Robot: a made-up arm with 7 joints.
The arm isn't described. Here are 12 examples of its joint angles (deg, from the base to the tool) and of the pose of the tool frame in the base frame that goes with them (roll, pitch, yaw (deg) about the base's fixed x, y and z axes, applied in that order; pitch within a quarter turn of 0, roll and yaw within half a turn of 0; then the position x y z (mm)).
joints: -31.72 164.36 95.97 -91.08 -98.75 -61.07 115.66
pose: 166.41 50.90 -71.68 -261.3 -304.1 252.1
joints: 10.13 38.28 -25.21 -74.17 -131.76 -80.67 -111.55
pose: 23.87 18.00 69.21 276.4 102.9 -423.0
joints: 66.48 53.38 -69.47 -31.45 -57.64 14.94 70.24
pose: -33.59 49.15 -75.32 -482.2 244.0 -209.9
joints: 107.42 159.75 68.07 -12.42 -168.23 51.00 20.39
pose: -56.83 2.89 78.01 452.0 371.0 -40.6
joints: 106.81 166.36 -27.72 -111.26 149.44 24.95 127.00
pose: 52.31 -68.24 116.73 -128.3 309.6 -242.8
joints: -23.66 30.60 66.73 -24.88 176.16 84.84 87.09
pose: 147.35 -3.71 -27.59 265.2 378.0 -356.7
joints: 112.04 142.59 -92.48 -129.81 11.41 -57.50 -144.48
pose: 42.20 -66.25 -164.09 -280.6 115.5 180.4
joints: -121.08 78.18 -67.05 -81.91 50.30 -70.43 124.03
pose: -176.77 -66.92 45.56 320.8 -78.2 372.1
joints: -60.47 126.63 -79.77 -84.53 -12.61 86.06 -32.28
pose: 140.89 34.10 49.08 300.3 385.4 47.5
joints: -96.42 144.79 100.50 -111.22 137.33 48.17 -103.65
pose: -95.37 28.28 -4.58 -368.4 -100.9 -159.5
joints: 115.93 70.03 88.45 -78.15 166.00 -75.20 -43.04
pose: -152.15 -37.57 -95.31 83.6 484.8 120.6
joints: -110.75 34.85 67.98 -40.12 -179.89 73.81 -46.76
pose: 110.11 6.62 49.72 386.3 242.6 345.3
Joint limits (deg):
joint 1: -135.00..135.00
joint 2: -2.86..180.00
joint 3: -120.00..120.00
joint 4: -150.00..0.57
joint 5: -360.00..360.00
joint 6: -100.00..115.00
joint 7: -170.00..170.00
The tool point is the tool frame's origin. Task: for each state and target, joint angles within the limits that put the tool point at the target. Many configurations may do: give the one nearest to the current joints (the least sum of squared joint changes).
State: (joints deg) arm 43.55 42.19 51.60 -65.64 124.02 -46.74 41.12
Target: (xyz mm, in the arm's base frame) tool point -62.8 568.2 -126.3
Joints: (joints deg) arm 23.68 69.45 50.25 -19.39 124.02 -46.74 41.12
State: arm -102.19 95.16 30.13 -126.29 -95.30 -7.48 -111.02
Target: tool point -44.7 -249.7 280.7
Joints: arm -63.90 151.03 38.90 -122.21 -95.30 -7.48 -111.02
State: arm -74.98 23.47 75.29 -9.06 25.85 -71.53 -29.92
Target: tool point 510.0 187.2 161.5
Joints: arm -88.63 18.52 67.75 -44.87 25.85 -71.53 -29.92
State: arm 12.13 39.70 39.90 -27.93 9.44 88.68 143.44
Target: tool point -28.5 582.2 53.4
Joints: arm 31.82 86.54 60.29 -19.83 9.44 88.68 143.44
